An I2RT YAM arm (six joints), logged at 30 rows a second.
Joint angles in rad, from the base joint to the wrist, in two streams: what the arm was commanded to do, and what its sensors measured. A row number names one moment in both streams.
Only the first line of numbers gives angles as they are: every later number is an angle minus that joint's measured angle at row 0.
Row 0, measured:
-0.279, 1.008, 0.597, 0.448, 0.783, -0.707
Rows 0 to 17, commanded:
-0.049, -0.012, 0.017, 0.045, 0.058, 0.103
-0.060, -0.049, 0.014, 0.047, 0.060, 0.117
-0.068, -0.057, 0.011, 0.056, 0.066, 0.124
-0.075, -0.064, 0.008, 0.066, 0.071, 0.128
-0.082, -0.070, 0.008, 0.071, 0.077, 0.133
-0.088, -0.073, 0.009, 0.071, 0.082, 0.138
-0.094, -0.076, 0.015, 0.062, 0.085, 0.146
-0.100, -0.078, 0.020, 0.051, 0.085, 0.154
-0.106, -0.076, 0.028, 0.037, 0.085, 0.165
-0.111, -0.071, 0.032, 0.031, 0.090, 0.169
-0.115, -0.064, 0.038, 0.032, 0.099, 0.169
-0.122, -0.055, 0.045, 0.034, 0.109, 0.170
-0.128, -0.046, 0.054, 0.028, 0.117, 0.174
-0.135, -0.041, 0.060, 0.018, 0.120, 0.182
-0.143, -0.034, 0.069, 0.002, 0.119, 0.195
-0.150, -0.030, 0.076, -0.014, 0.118, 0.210
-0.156, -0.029, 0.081, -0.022, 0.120, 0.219
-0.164, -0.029, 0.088, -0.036, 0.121, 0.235
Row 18, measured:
-0.147, -0.031, 0.057, -0.014, 0.090, 0.181
